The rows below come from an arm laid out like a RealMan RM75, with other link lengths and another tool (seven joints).
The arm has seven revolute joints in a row. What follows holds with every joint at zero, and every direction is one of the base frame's.
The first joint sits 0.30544 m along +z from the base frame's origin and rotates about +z.
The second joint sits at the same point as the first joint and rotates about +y.
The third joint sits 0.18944 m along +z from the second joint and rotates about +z.
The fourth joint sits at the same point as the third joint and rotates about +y.
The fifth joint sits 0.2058 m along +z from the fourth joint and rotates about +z.
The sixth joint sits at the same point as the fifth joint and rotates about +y.
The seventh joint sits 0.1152 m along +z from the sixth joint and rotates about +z.
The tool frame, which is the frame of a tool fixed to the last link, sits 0.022 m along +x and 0.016 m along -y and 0.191 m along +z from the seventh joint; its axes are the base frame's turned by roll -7, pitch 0 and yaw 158.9 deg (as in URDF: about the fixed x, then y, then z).
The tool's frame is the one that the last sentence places.
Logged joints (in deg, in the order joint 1, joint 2, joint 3, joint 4, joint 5, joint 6, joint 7), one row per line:
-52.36, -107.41, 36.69, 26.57, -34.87, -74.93, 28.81
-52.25, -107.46, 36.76, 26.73, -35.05, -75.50, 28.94
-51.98, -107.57, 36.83, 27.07, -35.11, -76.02, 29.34
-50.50, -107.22, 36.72, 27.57, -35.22, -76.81, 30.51
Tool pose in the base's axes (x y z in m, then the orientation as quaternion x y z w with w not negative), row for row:
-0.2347, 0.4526, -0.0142, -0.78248, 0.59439, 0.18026, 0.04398
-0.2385, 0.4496, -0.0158, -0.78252, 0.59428, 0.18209, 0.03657
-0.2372, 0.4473, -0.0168, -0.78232, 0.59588, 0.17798, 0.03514
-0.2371, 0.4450, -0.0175, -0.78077, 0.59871, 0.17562, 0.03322
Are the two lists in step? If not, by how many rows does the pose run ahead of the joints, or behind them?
The pose runs 1 row behind the joints: the pose in row i belongs to the joints in row i - 1.
